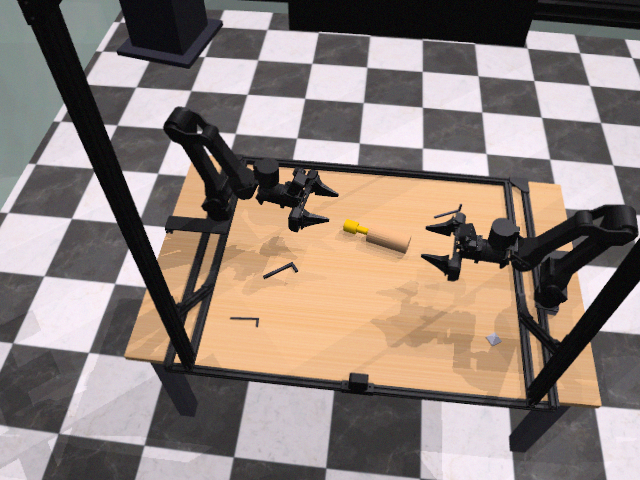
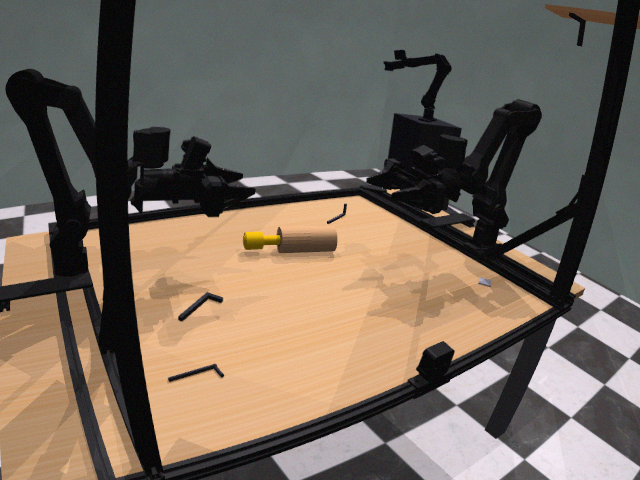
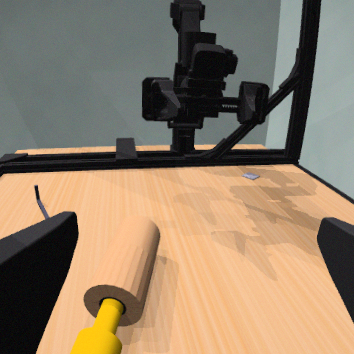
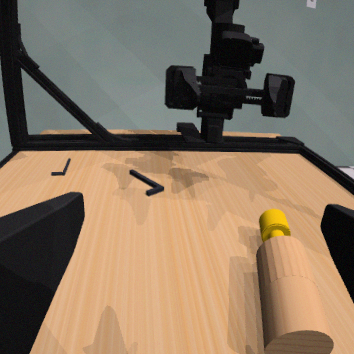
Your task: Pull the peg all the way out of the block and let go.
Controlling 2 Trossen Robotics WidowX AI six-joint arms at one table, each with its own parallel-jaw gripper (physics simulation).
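Frame: origin at the left arm's base, x ahead, y right, z down, level; millimetres.
Seen in the pictures: left gripper, between the fingertips: [image 1: 334, 207] [image 2: 248, 183] [image 3: 202, 227] [image 4: 235, 101]; right gripper, between the fingertips: [image 1: 423, 241] [image 2: 378, 187] [image 3: 216, 112] [image 4: 207, 211]; left arm's base, origin of its link: [image 1: 219, 215] [image 2: 71, 272] [image 4: 210, 139]; right arm's base, origin of its link: [image 1: 546, 300] [image 2: 484, 242] [image 3: 182, 149].
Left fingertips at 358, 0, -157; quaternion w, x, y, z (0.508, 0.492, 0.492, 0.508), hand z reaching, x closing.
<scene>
Offsets run from my left fingertips to a thing's middle, as dx, dy, dz. Level surfaces: height alone.
A wooden cylindrical block @[+153, -55, +149] [image 1: 388, 240] [image 2: 309, 240] [image 3: 127, 262] [image 4: 294, 295] lies on its side on the table between the arms. A yellow peg @[+80, -62, +149] [image 1: 351, 226] [image 2: 253, 240] [image 3: 97, 342] [image 4: 274, 220] sits with its thin shaft in the block's hole; its thick head and part of the shaft show outside, toward the left arm. My left gripper [image 1: 333, 207] [image 2: 248, 183] [image 4: 235, 101] is open and empty above the table, short of the peg's head. My right gripper [image 1: 428, 241] [image 2: 379, 187] [image 3: 216, 112] is open and empty above the table, beyond the block's other end.
Black hex keys lie on the table @[dz +177] [image 1: 320, 330]: one @[-115, +138, +172] [image 1: 280, 270] [image 2: 199, 305] [image 4: 147, 183] and another @[-158, +312, +173] [image 1: 248, 318] [image 2: 195, 373] at the front left, a third @[+305, -221, +160] [image 1: 448, 212] [image 2: 338, 214] behind the block. A small grey pyramid @[+493, +172, +175] [image 1: 493, 338] [image 2: 484, 282] [image 3: 251, 176] lies at the right. A black frame [image 1: 268, 377] borders the table.
</scene>
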